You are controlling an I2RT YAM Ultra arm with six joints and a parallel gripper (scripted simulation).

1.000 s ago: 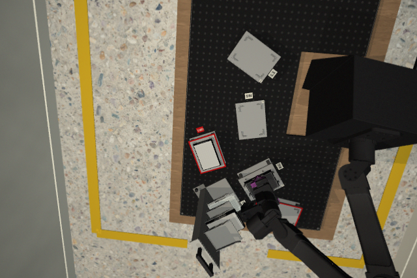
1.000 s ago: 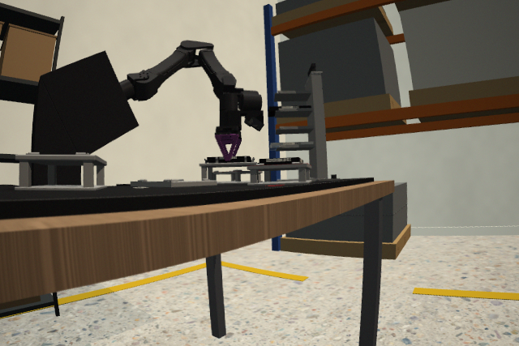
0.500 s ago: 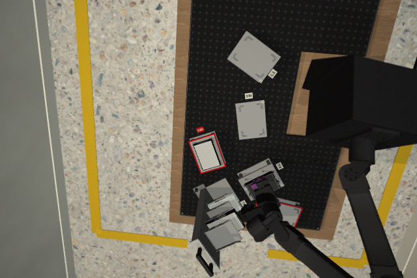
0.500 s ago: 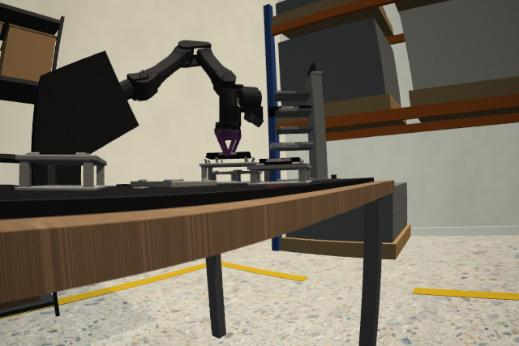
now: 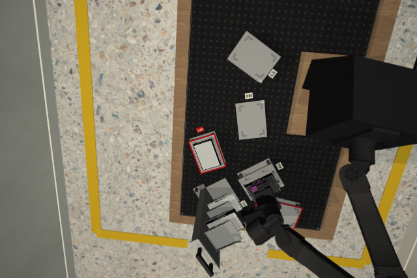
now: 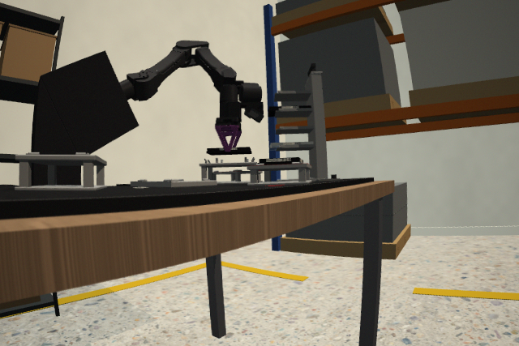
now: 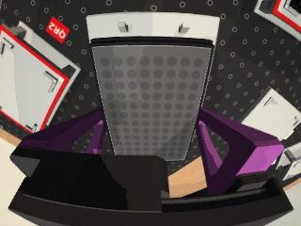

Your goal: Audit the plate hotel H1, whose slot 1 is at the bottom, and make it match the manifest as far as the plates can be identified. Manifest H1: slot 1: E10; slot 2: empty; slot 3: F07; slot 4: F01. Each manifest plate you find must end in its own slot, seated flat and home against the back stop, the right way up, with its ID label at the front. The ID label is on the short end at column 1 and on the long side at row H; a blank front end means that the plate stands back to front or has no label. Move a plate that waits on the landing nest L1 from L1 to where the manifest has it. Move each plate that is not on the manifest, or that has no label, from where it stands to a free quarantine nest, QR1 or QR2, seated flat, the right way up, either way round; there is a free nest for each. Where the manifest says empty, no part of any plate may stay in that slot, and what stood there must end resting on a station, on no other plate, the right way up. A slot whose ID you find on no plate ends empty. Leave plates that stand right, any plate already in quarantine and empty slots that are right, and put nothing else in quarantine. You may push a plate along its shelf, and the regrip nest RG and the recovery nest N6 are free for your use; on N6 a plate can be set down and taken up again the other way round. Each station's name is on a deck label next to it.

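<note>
Right now my hand is 4 cm above the regrip nest RG. Also, from my hand: quarantine nest QR2 (15 cm to the left, 13 cm behind, 6 cm below); H1 deck label (16 cm to the left, 10 cm below, 4 cm ahead); white well plate (14 cm ahead, 12 cm to the left, 1 cm above).
</note>
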